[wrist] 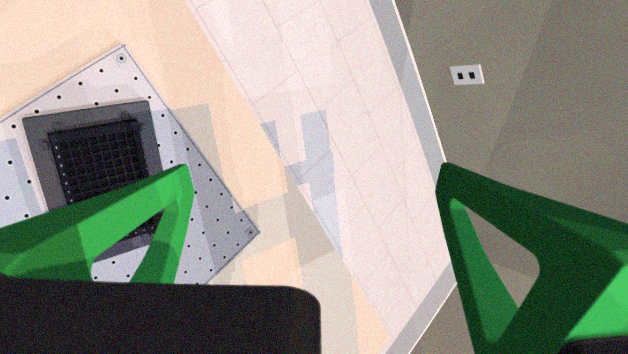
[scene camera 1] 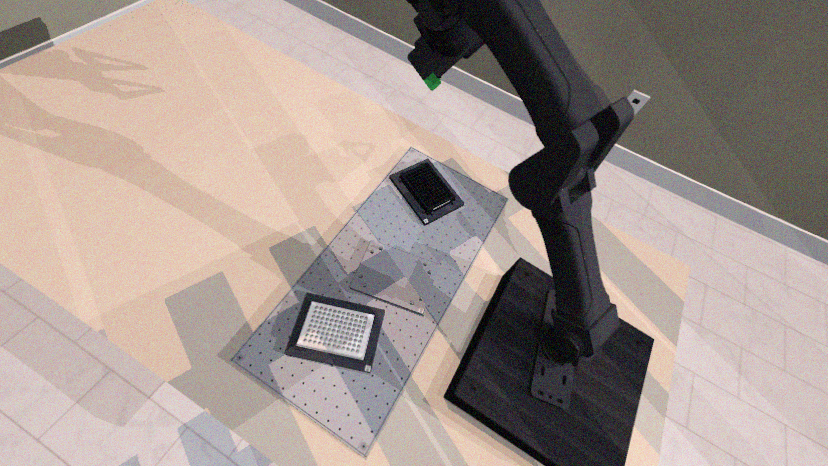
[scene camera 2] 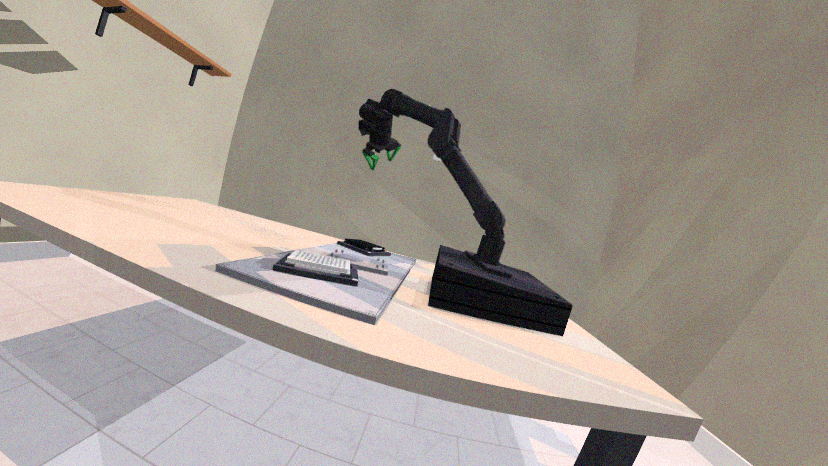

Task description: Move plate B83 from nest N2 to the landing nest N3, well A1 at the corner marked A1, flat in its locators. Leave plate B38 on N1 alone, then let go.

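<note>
A white well plate [scene camera 1: 336, 328] [scene camera 2: 318, 261] lies in a dark nest [scene camera 1: 376, 336] [scene camera 2: 315, 275]. A black well plate [scene camera 1: 427, 185] [scene camera 2: 363, 244] [wrist: 100, 160] lies in another dark nest [scene camera 1: 443, 214] [wrist: 36, 131] at the board's far end. Between them is a light, low nest [scene camera 1: 387, 300] [scene camera 2: 373, 270] with small upright pins and no plate on it. Plate and nest names are too small to read, so I cannot tell which plate is B83. My gripper [scene camera 2: 382, 163] [wrist: 314, 177] is open and empty, high above the board; in scene camera 1 one green fingertip shows.
The nests stand on a perforated board [scene camera 1: 324, 399] [scene camera 2: 347, 305] [wrist: 220, 250] on the table [scene camera 2: 521, 370]. The arm's black base block [scene camera 1: 480, 370] [scene camera 2: 498, 303] stands beside the board. A wall socket [wrist: 467, 75] and a wooden shelf [scene camera 2: 168, 40] are on the walls.
</note>
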